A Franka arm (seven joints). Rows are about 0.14 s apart.
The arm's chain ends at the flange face. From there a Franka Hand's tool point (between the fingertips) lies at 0.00 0.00 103.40 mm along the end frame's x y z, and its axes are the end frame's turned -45 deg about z.
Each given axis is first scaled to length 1.
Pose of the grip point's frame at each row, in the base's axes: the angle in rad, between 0 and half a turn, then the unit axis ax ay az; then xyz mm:
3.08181 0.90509 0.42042 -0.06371 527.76 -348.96 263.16
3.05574 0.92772 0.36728 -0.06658 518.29 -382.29 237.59
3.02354 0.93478 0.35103 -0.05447 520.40 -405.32 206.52
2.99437 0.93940 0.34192 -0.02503 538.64 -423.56 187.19
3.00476 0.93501 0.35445 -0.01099 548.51 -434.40 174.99
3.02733 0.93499 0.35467 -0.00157 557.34 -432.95 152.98
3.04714 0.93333 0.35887 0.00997 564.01 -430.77 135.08
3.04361 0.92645 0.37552 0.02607 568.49 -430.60 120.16
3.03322 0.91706 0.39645 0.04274 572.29 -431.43 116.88
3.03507 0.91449 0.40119 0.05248 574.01 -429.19 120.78
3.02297 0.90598 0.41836 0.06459 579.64 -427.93 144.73
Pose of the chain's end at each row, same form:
3.03758 0.99799 0.04209 -0.04746 537.08 -337.83 365.54
3.01130 0.99886 -0.01572 -0.04513 527.78 -369.02 339.69
2.99083 0.99906 -0.03345 -0.02774 526.62 -390.00 308.59
2.98644 0.99904 -0.04361 0.00510 538.29 -407.55 289.34
3.00678 0.99941 -0.03034 0.01607 545.63 -420.41 277.40
3.03483 0.99934 -0.03013 0.02043 553.46 -421.81 255.71
3.06196 0.99930 -0.02561 0.02729 558.59 -422.41 238.00
3.07102 0.99905 -0.00760 0.04282 559.71 -423.25 222.92
3.07417 0.99807 0.01531 0.06019 559.77 -424.67 219.30
3.08333 0.99742 0.02067 0.06882 559.70 -423.48 223.03
3.08140 0.99582 0.03976 0.08229 562.46 -422.41 246.54

